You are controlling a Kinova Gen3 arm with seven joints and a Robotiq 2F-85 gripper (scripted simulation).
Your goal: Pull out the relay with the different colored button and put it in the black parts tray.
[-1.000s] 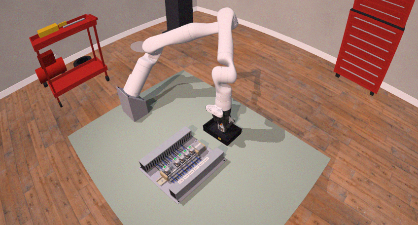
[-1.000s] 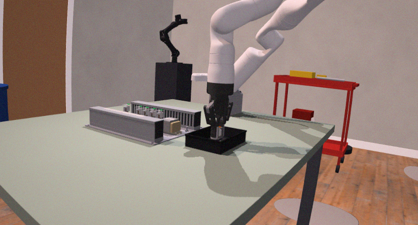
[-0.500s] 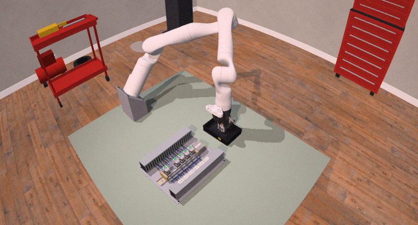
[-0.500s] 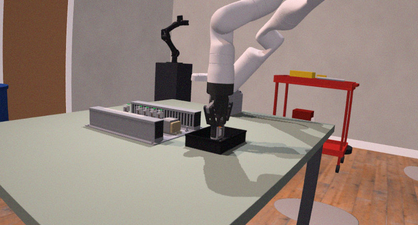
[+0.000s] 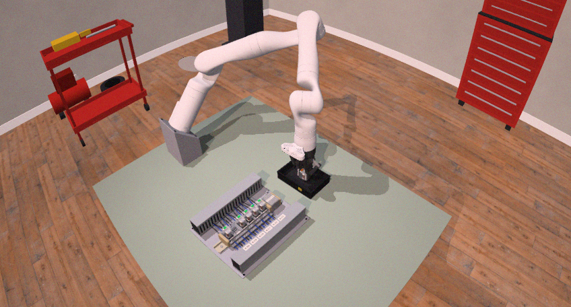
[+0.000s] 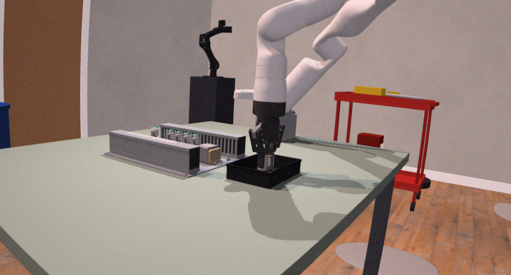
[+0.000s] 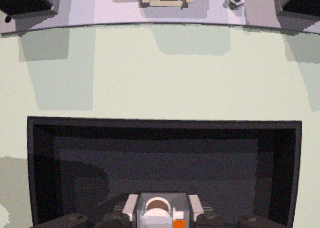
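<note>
Now: the black parts tray 2 cm below my hand.
</note>
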